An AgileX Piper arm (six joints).
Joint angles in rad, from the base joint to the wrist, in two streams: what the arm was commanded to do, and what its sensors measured. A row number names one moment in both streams.
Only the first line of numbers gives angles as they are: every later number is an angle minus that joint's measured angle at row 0.
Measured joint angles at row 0:
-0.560, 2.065, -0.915, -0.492, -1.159, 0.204
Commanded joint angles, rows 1 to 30:
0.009, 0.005, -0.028, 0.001, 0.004, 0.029
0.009, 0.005, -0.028, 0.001, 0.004, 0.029
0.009, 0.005, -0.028, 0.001, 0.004, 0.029
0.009, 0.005, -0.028, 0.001, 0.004, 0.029
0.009, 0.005, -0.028, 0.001, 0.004, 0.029
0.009, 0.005, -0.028, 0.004, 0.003, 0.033
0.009, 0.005, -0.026, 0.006, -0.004, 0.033
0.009, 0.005, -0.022, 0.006, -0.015, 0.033
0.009, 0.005, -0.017, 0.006, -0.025, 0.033
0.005, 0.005, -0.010, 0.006, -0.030, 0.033
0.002, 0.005, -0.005, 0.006, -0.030, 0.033
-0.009, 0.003, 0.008, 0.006, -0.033, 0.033
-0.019, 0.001, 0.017, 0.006, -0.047, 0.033
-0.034, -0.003, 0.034, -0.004, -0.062, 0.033
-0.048, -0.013, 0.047, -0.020, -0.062, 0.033
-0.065, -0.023, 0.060, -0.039, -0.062, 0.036
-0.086, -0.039, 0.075, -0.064, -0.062, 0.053
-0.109, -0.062, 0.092, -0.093, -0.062, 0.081
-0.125, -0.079, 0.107, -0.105, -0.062, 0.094
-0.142, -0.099, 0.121, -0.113, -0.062, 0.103
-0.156, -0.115, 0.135, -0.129, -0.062, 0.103
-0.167, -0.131, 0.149, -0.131, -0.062, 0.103
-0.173, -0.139, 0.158, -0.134, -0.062, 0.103
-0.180, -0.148, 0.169, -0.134, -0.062, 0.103
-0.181, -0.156, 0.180, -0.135, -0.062, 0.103
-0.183, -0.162, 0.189, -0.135, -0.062, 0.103
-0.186, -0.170, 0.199, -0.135, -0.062, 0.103
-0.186, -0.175, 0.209, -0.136, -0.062, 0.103
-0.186, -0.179, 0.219, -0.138, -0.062, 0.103
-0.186, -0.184, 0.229, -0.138, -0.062, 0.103
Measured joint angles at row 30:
-0.169, -0.149, 0.199, -0.183, -0.023, 0.086
